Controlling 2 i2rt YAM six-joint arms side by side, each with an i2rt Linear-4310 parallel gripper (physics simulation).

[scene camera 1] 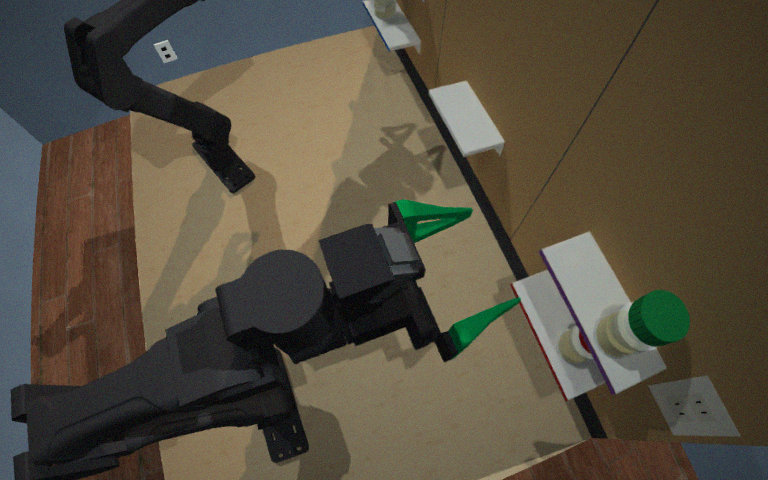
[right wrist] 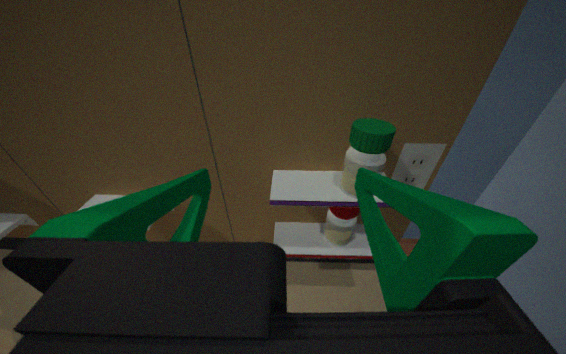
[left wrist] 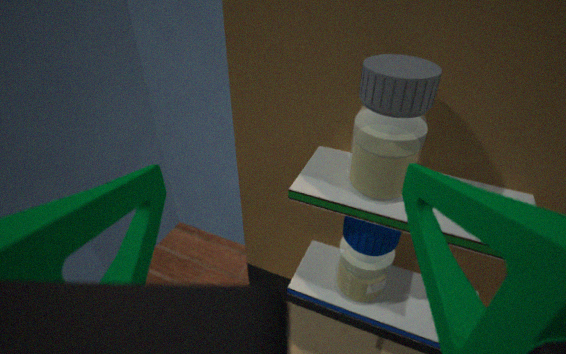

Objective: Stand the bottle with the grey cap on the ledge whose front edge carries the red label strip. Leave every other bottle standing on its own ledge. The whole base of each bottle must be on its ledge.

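Places are measured from the left arm's base along level axes (x ahead, y left, z up), in metres.
Pixels of known places: left gripper, fingertip midpoint: [left wrist: 283, 178]; right gripper, fingertip midpoint: [scene camera 1: 493, 254] [right wrist: 282, 176]; left arm's base at its link origin: [scene camera 1: 223, 161]; right arm's base at its link origin: [scene camera 1: 276, 403].
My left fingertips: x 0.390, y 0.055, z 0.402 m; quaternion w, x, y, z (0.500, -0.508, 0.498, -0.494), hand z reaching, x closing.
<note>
Ahead of a thing's pixels: the offset from my left fingertips to its middle. "spot": to the spot under its first point.
The grey-capped bottle {0.131 m ahead, 0.081 m right, 0.050 m down} [left wrist: 387, 160] stands upright on the upper, green-strip ledge {spot: 0.143 m ahead, 0.031 m right, 0.102 m down} [left wrist: 320, 175]. Below it, a blue-capped bottle {0.128 m ahead, 0.083 m right, 0.190 m down} [left wrist: 360, 280] stands on the blue-strip ledge {0.121 m ahead, 0.110 m right, 0.248 m down} [left wrist: 311, 262] [scene camera 1: 399, 35]. The red-strip ledge {0.195 m back, 0.845 m right, 0.248 m down} [scene camera 1: 533, 291] [right wrist: 295, 237] bears a red-capped bottle {0.202 m back, 0.876 m right, 0.190 m down} [scene camera 1: 572, 346] [right wrist: 340, 230]. Above it, a green-capped bottle {0.217 m back, 0.877 m right, 0.050 m down} [scene camera 1: 659, 318] [right wrist: 371, 136] stands on the purple-strip ledge {0.195 m back, 0.845 m right, 0.108 m down} [scene camera 1: 583, 266] [right wrist: 302, 187]. My left gripper [left wrist: 283, 178] is open and empty, its right finger overlapping the green-strip ledge in view. My right gripper [scene camera 1: 495, 255] [right wrist: 282, 176] is open and empty, left of and in front of the red-strip ledge.
Another white ledge {0.037 m back, 0.477 m right, 0.178 m down} [scene camera 1: 467, 118] is fixed to the brown wall [scene camera 1: 651, 169] between the two ledge pairs. The purple-strip ledge overhangs the back of the red-strip ledge. A wall outlet {0.219 m back, 1.000 m right, 0.083 m down} [scene camera 1: 693, 406] [right wrist: 420, 162] is beside that pair.
</note>
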